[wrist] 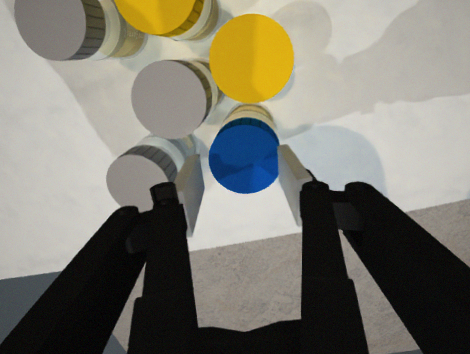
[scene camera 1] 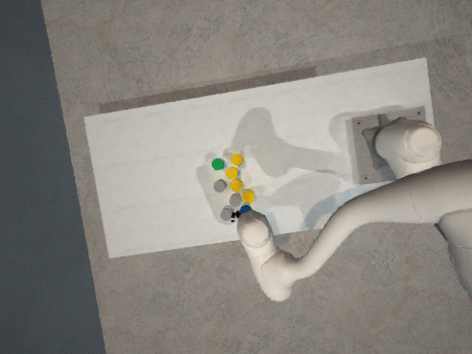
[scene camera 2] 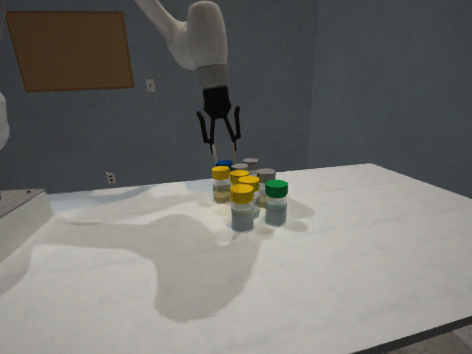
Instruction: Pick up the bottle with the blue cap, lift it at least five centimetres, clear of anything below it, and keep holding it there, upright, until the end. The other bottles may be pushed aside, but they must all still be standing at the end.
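Frame: origin at the arm's base, x ahead, y left, z up, level; millimetres.
Seen in the pictures: gripper, fingertip midpoint: (wrist: 239,167) (scene camera 2: 225,161).
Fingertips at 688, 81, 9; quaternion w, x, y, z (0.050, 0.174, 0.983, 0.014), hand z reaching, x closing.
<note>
Pixels of each thing's middle, then the offset from my fingertips to it, as dx, dy, dz. Level surfaces: height alone.
- bottle with the blue cap, body centre: (wrist: 248,140) (scene camera 2: 225,177) (scene camera 1: 246,210) -5, -2, -54
- bottle with the yellow cap, body centre: (wrist: 253,59) (scene camera 2: 221,184) (scene camera 1: 248,195) -39, -62, -54
- green-capped bottle at the middle of its body: (scene camera 2: 276,202) (scene camera 1: 218,164) +42, -246, -54
- white table at its surface level: dz -107
The bottle with the blue cap (scene camera 1: 245,209) (scene camera 2: 224,164) (wrist: 244,157) stands upright on the table at the end of the bottle group. In the wrist view its cap shows between the two finger pads, nearer the right pad, with a gap to the left pad. My gripper (scene camera 2: 224,156) (wrist: 239,167) is partly open and empty, pointing down. Its fingertips are near cap height in scene camera 2, behind the bottle with the yellow cap (scene camera 1: 248,196) (scene camera 2: 220,173) (wrist: 251,58). The lower part of the blue-capped bottle is hidden.
A grey-capped bottle (scene camera 1: 227,213) (scene camera 2: 250,162) (wrist: 135,180) stands beside the left finger. Another grey-capped bottle (scene camera 1: 235,200) (scene camera 2: 239,167) (wrist: 170,99) stands close to the blue one. More yellow- and grey-capped bottles and a green-capped bottle (scene camera 1: 218,164) (scene camera 2: 276,189) stand on the white table (scene camera 1: 150,175) (scene camera 2: 350,240).
</note>
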